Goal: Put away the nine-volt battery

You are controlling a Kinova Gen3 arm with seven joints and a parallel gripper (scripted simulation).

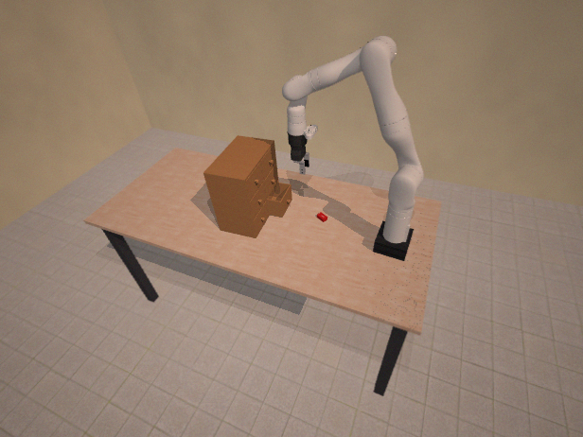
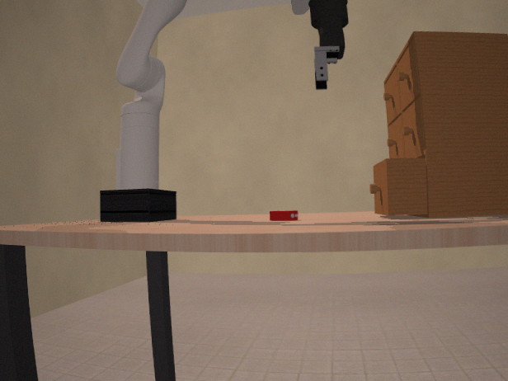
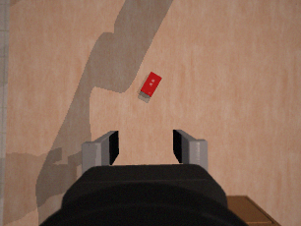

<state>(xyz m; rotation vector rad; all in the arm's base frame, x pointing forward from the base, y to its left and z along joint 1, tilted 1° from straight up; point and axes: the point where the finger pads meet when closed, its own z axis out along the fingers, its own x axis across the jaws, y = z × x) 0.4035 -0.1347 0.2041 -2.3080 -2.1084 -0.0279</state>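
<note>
My gripper is now 26 cm above the nine-volt battery, 7 cm past it and 1 cm to the right of it.
</note>
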